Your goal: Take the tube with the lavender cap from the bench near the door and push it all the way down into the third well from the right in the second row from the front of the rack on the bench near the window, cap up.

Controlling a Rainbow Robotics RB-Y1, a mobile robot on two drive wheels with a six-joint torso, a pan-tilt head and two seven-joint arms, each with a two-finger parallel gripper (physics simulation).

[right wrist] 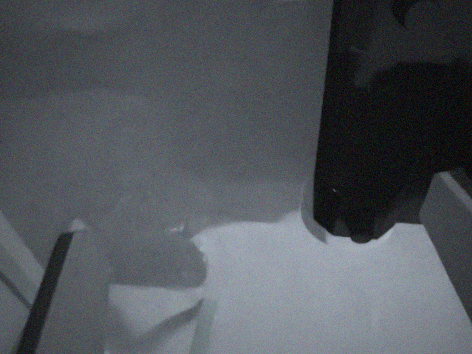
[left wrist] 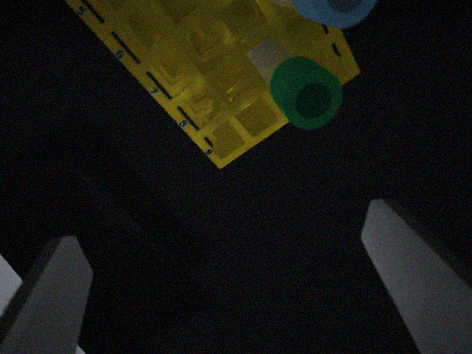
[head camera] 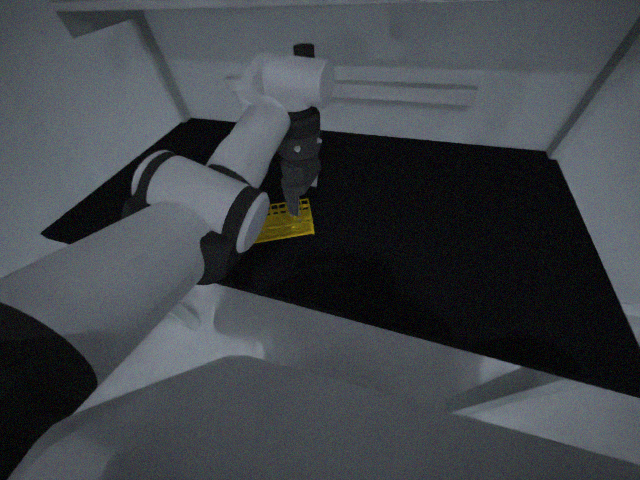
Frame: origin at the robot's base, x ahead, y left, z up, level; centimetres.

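Seen in the pictures: left gripper, between the fingertips: (left wrist: 229, 236) (head camera: 304, 199); right gripper, between the fingertips: (right wrist: 264, 222).
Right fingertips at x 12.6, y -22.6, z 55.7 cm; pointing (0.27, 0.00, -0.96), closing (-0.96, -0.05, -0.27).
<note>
Offsets run from my right fingertips to a thing's top centre. "spot": to the spot under its first point. Level surfaces: height alone.
A yellow rack @[dx +38.0, dy +53.0, dz +41.6 cm] (head camera: 286, 227) (left wrist: 220, 162) lies on a black bench top @[dz +35.9 cm] (head camera: 439, 232), partly hidden behind my left arm in the head camera. Its near corner, with numbers along one edge, shows at the top of the left wrist view. My left gripper (head camera: 293, 213) (left wrist: 229, 236) is open and empty, pointing down; in its wrist view the rack lies beyond the fingertips. My right gripper (right wrist: 264, 222) is open and empty, over the floor. The tube with the lavender cap does not show in these views. I cannot tell which bench this is.
In the left wrist view, a green-capped tube @[dx +41.6, dy +47.5, dz +47.8 cm] (left wrist: 305, 92) and a blue-capped tube @[spot: dx +42.3, dy +49.9, dz +47.8 cm] (left wrist: 335, 10) stand at the rack's right side. Pale walls rise behind and beside the bench. In the right wrist view, a dark body (right wrist: 380, 140) is at the right, beside pale floor @[dz -55.5 cm] (right wrist: 310, 290).
</note>
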